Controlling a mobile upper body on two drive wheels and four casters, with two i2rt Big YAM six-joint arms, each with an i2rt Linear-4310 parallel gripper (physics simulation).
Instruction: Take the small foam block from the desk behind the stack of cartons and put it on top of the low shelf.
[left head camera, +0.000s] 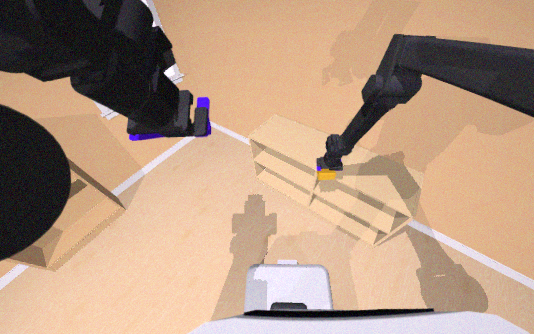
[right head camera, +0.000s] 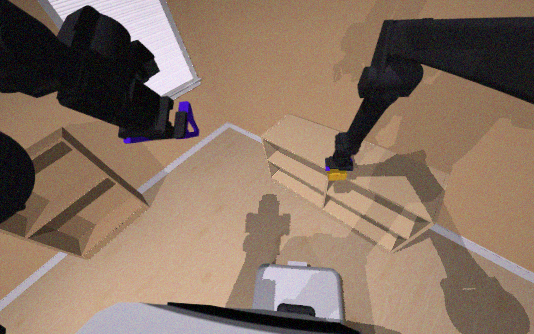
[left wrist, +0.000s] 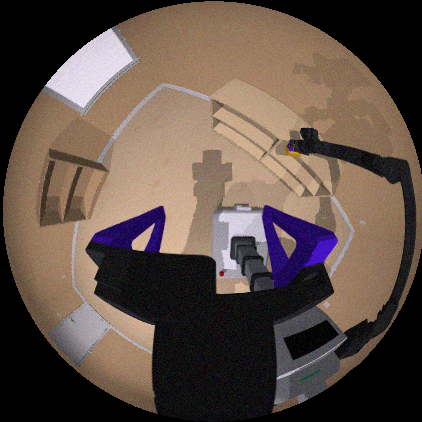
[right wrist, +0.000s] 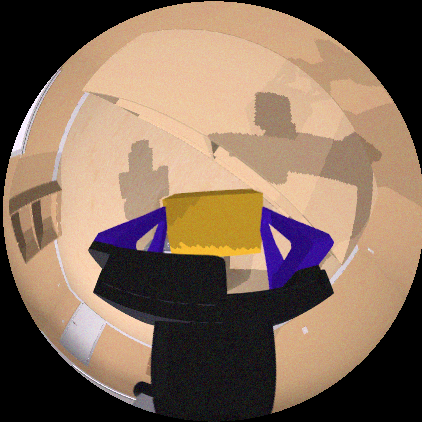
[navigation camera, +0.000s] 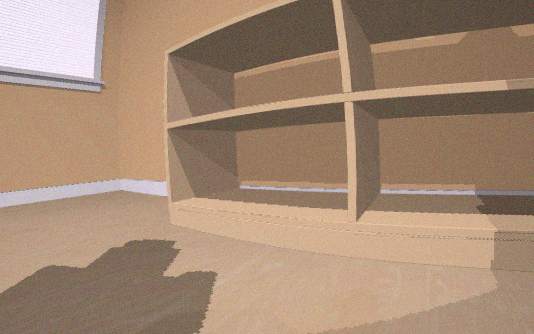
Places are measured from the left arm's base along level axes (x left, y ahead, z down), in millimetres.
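Where they show: left gripper, between the fingertips: (left head camera: 187, 132) (right head camera: 178, 134) (left wrist: 213, 210); right gripper, between the fingertips: (left head camera: 325, 169) (right head camera: 336, 169) (left wrist: 293, 147) (right wrist: 213, 211).
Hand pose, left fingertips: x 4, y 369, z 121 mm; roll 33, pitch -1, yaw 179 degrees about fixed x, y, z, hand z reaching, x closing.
After its pixels a point has its place.
The small foam block (left head camera: 327, 174) @(x -441, y 679, z 673 mm) (right head camera: 337, 175) @(x -440, y 676, z 674 mm) (left wrist: 292, 152) @(x -426, y 680, z 672 mm) (right wrist: 215, 222) @(x -443, y 712, z 671 mm) is yellow-orange and held between the fingers of my right gripper (left head camera: 328, 170) @(x -441, y 720, z 678 mm) (right head camera: 338, 169) @(x -441, y 720, z 678 mm) (right wrist: 213, 211) @(x -441, y 720, z 678 mm). It appears above the front part of the low shelf's top, with a shadow on the top board; the exact height gap cannot be told. The low shelf (left head camera: 280, 131) @(x -193, y 1218, z 799 mm) (right head camera: 295, 131) @(x -212, y 1211, z 799 mm) (left wrist: 245, 95) @(x -205, y 1209, z 799 mm) (right wrist: 175, 65) @(x -357, y 1028, z 800 mm) (navigation camera: 350, 160) @(x -424, y 823, z 1203 mm) is light wood with open compartments in front. My left gripper (left wrist: 213, 210) @(x 4, y 369, z 121 mm) is open and empty, at the upper left in both head views. The desk and the cartons do not show.
A second wooden shelf unit (left head camera: 107, 200) @(x 1647, y 846, z 1309 mm) (right head camera: 115, 175) @(x 1582, y 889, z 942 mm) (left wrist: 75, 161) @(x 1485, y 822, z 787 mm) (right wrist: 35, 199) @(x 1442, y 788, z 908 mm) stands at the left. A window with a white blind (right head camera: 145, 35) @(x 1098, y 1796, z 17 mm) (left wrist: 92, 70) (navigation camera: 47, 37) @(x 1148, y 1726, z 308 mm) is on the wall. My white base (left head camera: 290, 285) @(x -240, y 196, z 1150 mm) (right head camera: 300, 285) @(x -248, y 208, z 1150 mm) is close in front of the low shelf.
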